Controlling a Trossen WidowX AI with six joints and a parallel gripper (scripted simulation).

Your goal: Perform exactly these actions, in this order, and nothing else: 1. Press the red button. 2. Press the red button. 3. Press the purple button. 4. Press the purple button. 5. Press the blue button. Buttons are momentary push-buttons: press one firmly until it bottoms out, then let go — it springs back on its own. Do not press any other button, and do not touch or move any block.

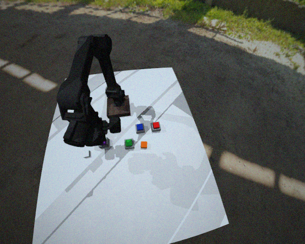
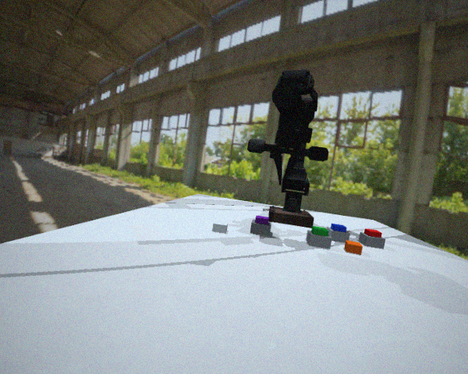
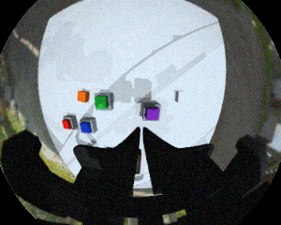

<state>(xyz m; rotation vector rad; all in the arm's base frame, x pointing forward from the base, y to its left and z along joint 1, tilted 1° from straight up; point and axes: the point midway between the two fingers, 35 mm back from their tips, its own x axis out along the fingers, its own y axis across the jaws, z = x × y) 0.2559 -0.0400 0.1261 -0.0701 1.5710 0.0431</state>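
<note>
Right now my gripper tip is 70 mm past the blue button, 170 mm to the right of it and 90 mm above it. Round my gripper tip: purple button 40 mm to the right, 90 mm below; orange block 20 mm ahead, 180 mm to the left, 120 mm below; green button 10 mm ahead, 100 mm to the left, 90 mm below.
</note>
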